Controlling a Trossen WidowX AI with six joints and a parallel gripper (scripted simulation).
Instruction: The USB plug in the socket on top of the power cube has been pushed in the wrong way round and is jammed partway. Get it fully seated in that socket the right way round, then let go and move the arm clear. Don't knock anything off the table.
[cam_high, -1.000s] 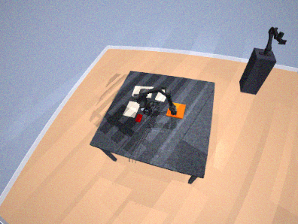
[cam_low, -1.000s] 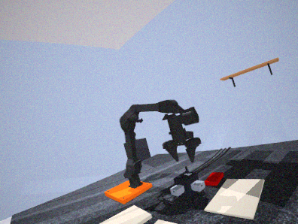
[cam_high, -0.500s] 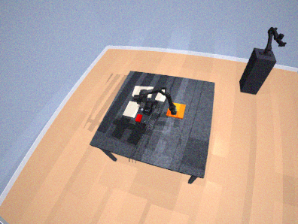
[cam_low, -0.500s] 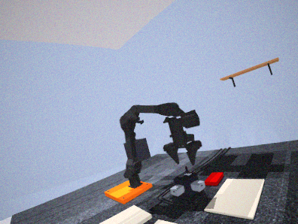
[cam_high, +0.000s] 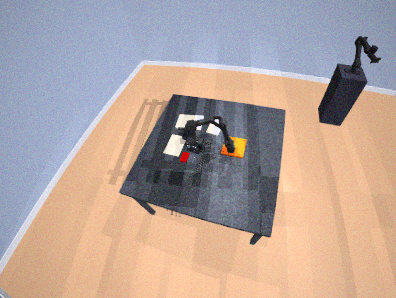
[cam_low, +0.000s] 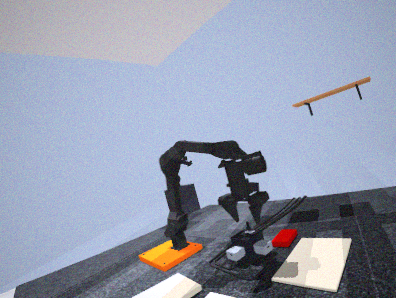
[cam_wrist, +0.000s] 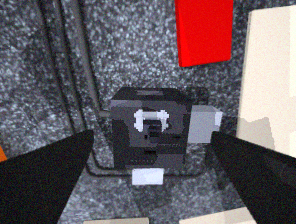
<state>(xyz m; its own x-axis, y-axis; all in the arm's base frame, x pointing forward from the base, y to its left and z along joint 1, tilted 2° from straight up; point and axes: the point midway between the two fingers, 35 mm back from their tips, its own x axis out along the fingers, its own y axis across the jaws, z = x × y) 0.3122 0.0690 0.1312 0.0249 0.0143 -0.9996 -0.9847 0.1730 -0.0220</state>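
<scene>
Now: the USB plug 2 cm below my gripper tip. The rest, counted from my gripper tip: red block: 8 cm ahead, 9 cm to the left, 10 cm below; sheet: 21 cm ahead, 2 cm to the right, 10 cm below; USB socket: 4 cm below.
</scene>
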